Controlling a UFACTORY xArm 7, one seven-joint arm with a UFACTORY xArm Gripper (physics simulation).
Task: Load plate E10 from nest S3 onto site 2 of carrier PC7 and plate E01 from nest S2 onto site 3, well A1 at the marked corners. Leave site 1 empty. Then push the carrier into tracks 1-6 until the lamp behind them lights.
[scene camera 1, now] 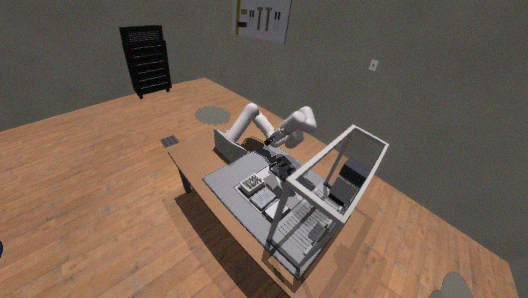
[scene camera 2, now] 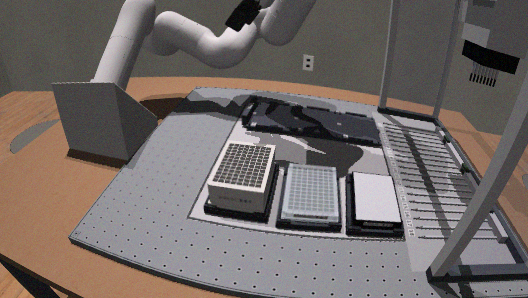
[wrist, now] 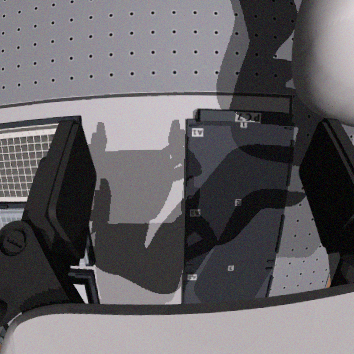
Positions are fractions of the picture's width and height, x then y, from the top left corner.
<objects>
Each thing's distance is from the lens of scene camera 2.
dark carrier (scene camera 2: 0.52, 0.39): 0.71 m
tall white block (scene camera 2: 0.46, 0.61): 0.45 m
pipetting head (scene camera 2: 0.93, 0.13): 0.55 m
The marked spots on the pipetting head and the tall white block are 0.49 m apart.
</objects>
